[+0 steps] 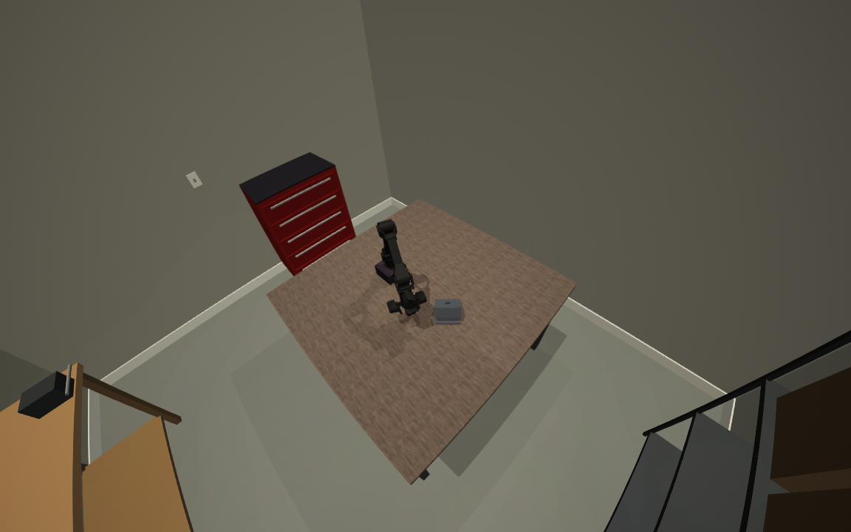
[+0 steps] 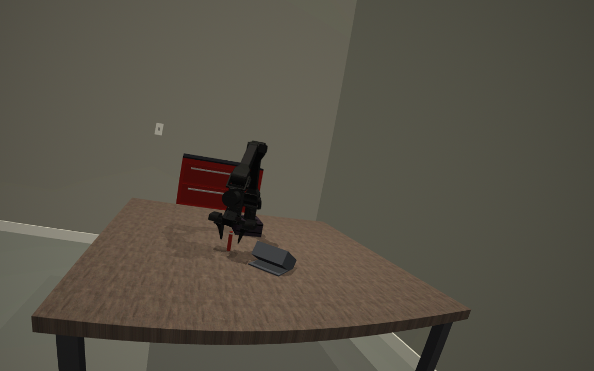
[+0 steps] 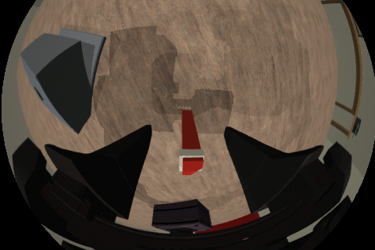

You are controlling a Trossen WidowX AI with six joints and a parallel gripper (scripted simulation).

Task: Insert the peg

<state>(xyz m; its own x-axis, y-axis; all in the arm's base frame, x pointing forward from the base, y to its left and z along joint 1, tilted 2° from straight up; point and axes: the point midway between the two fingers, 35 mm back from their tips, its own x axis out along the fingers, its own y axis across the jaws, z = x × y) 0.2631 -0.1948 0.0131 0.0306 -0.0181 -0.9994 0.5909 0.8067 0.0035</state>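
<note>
The red peg lies 20 mm above my gripper tip. Also, from my gripper tip: grey sloped panel (160 mm ahead, 120 mm to the left).
</note>
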